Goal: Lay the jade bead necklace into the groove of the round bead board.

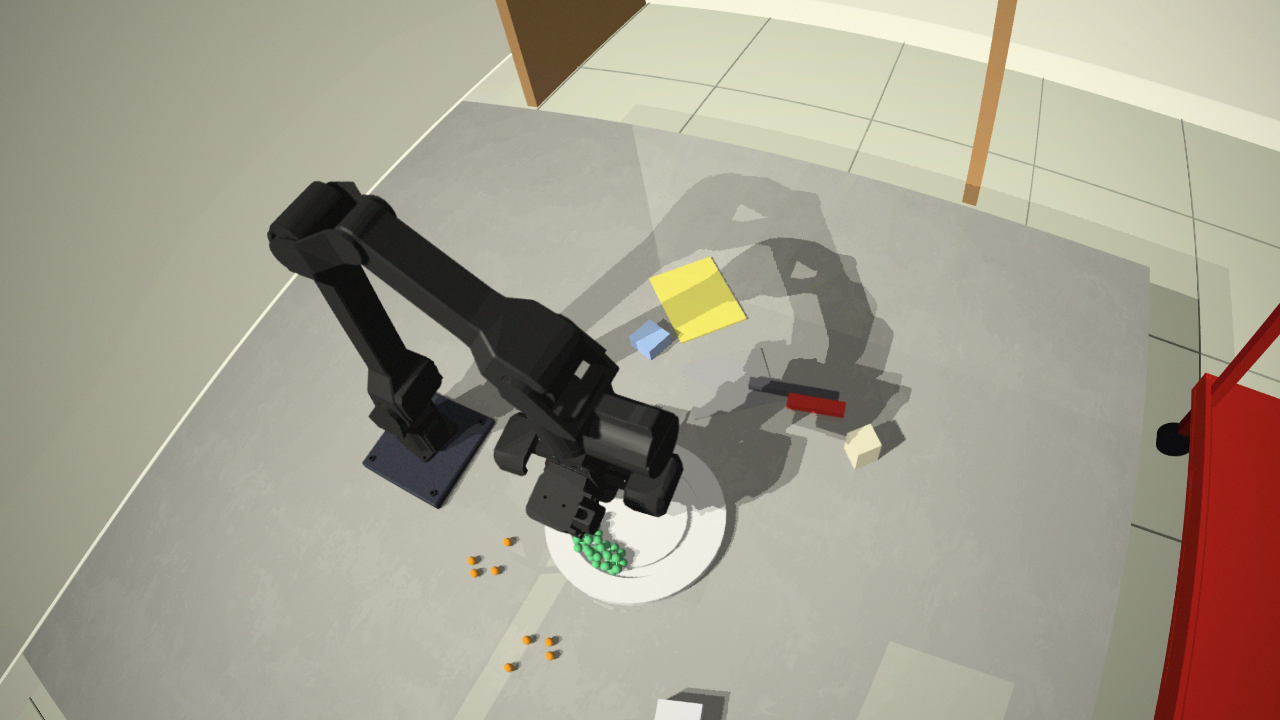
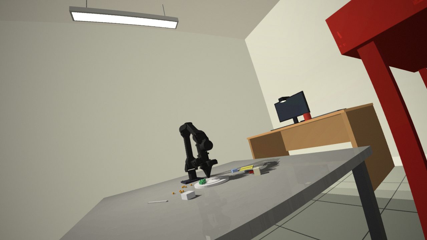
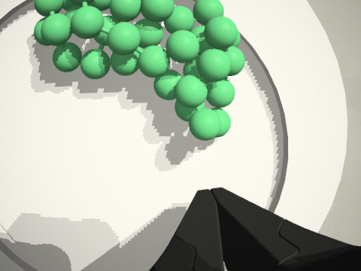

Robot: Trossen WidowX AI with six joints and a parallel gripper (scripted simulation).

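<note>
My gripper tip is 4 cm short of the inner disc and 2 cm above it. The rest, counted from my gripper tip: blue cube 9 cm behind, 21 cm to the left, 2 cm below; grey sheet 2 cm ahead, 21 cm to the left, 3 cm below; bead board 4 cm ahead, 2 cm below.
</note>
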